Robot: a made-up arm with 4 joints. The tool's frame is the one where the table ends. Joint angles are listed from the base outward.
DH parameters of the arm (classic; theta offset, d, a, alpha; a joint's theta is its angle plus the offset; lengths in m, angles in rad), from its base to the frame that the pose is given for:
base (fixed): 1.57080 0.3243 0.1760 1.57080
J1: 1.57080 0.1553 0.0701 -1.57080
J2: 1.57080 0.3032 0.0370 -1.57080
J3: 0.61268 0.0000 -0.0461 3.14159
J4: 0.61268 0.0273 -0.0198 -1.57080
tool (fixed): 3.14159 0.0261 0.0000 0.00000
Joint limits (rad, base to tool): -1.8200..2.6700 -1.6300..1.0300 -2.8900..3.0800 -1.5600..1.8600
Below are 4 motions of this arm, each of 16 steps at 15 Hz.
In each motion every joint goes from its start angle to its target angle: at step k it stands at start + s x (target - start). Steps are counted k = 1, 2, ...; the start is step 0. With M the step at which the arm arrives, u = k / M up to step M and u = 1 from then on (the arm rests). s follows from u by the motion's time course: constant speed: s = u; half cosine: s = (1 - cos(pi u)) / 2; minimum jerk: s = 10 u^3 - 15 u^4 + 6 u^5.
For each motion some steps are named. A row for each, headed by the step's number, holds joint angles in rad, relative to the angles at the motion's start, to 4 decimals.
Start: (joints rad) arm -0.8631 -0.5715 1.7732 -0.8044
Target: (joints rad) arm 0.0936 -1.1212 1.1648 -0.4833
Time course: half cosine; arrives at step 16
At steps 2, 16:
2: 0.0364 -0.0209 -0.0232 0.0122
16: 0.9567 -0.5497 -0.6084 0.3211

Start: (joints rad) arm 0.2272 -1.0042 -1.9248 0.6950
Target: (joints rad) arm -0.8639 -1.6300 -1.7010 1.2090
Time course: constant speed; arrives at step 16
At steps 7, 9, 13, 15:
7: -0.4774 -0.2738 0.0979 0.2249
9: -0.6137 -0.3520 0.1259 0.2891
13: -0.8865 -0.5085 0.1818 0.4176
15: -1.0229 -0.5867 0.2098 0.4819

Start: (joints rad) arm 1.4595 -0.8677 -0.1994 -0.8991
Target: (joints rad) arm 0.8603 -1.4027 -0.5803 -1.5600
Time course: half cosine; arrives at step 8
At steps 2, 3, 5, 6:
2: -0.0878 -0.0783 -0.0558 -0.0968
3: -0.1849 -0.1651 -0.1176 -0.2040
5: -0.4143 -0.3699 -0.2633 -0.4569
6: -0.5114 -0.4567 -0.3251 -0.5641

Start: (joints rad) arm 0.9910 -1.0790 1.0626 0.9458
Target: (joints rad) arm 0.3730 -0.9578 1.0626 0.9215
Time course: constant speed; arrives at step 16
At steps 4, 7, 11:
4: -0.1545 0.0303 0.0000 -0.0061
7: -0.2704 0.0530 0.0000 -0.0106
11: -0.4249 0.0833 0.0000 -0.0167

